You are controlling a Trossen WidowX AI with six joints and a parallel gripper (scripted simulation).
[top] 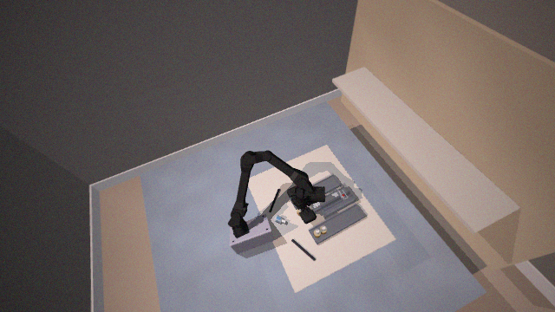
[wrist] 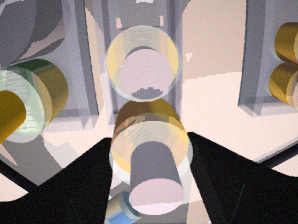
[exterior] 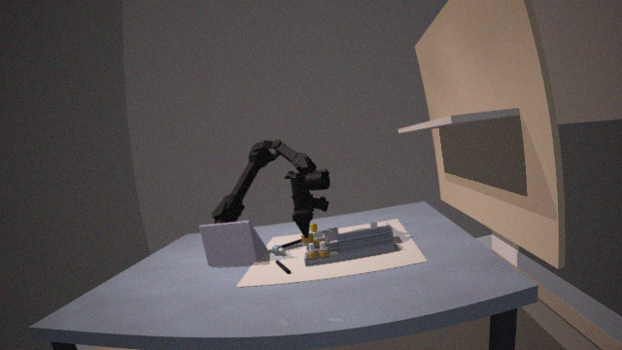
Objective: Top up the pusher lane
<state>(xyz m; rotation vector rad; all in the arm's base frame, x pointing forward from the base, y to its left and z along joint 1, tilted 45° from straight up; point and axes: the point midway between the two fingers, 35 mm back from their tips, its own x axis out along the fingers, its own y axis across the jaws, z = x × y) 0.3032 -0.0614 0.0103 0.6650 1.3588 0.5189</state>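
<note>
Now: gripper tip 80 mm short of the cream mat, 10 mm to the right of it and 60 mm above it. The rest, counted from my gripper tip: red mark 220 mm ahead, 40 mm to the right, 10 mm above; then sprung lane 160 mm ahead, 30 mm to the right, 40 mm below.
</note>
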